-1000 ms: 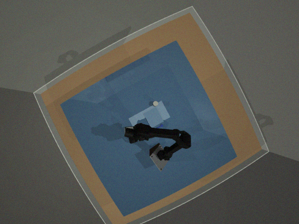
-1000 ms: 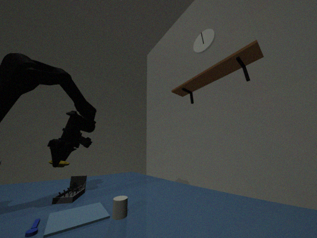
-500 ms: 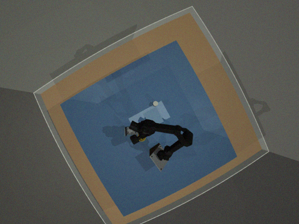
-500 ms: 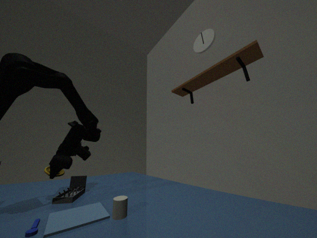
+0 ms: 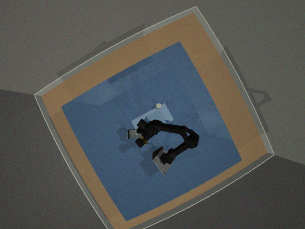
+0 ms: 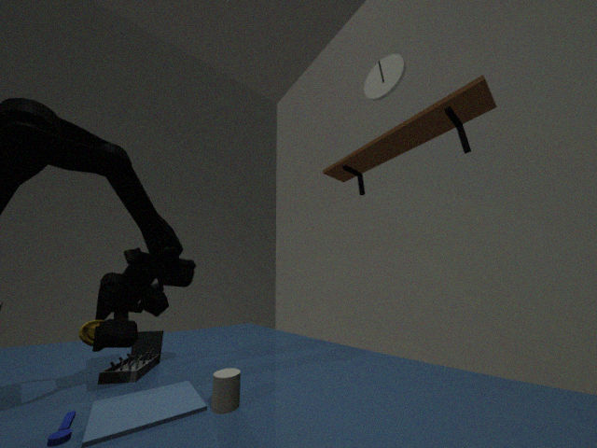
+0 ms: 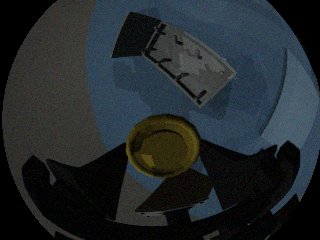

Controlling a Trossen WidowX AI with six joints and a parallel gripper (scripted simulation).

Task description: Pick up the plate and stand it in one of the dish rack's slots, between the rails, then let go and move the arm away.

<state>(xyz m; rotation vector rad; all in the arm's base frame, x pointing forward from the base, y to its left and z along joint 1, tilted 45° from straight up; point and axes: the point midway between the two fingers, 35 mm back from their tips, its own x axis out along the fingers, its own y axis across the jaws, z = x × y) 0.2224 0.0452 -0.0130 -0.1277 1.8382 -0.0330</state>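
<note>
My gripper tip is 80 mm short of the grey dish rack, 70 mm above it and 30 mm to the right of it. Also, from my gripper tip: light-blue board 190 mm to the right, 90 mm below, 80 mm ahead; then yellow plate 10 mm above; then blue spoon 190 mm to the right, 90 mm below, 20 mm behind.
</note>
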